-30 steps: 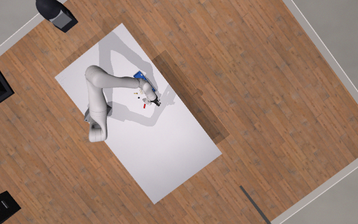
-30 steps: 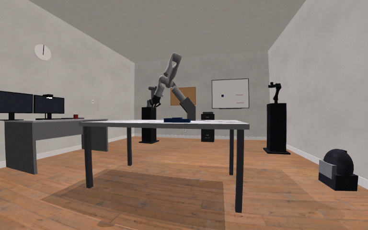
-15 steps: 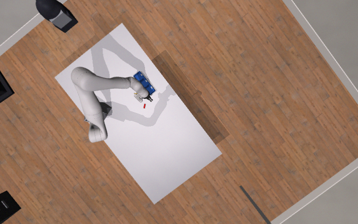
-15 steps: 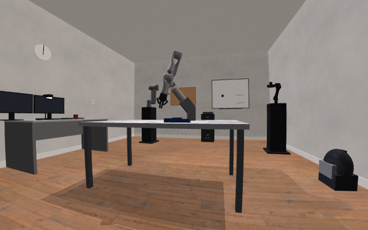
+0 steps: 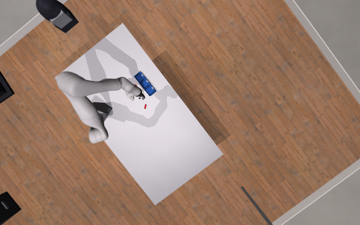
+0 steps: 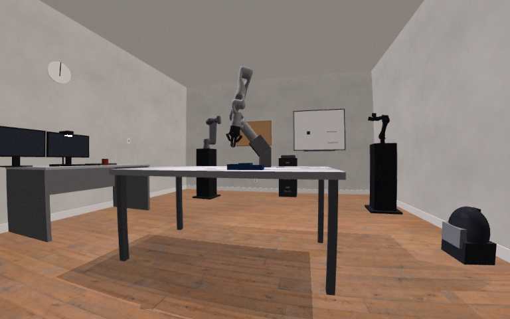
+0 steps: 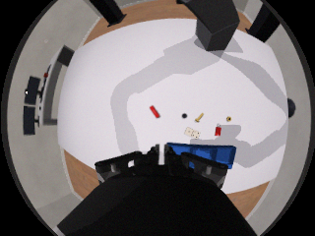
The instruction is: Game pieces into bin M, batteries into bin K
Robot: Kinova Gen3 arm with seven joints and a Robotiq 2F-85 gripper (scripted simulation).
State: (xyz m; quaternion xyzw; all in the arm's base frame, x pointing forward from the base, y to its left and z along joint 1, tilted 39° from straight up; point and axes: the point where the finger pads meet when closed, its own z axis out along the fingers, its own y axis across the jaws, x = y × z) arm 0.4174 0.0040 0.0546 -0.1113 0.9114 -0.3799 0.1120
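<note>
The bin lies 160 mm below my hand, 120 mm to the left of it and 50 mm ahead of it. Round my hand: red cylinder: 180 mm below, 70 mm to the right, 70 mm behind; white tile: 180 mm below, 80 mm to the left, 20 mm behind; black piece: 180 mm below, 80 mm behind, 40 mm to the left.
</note>
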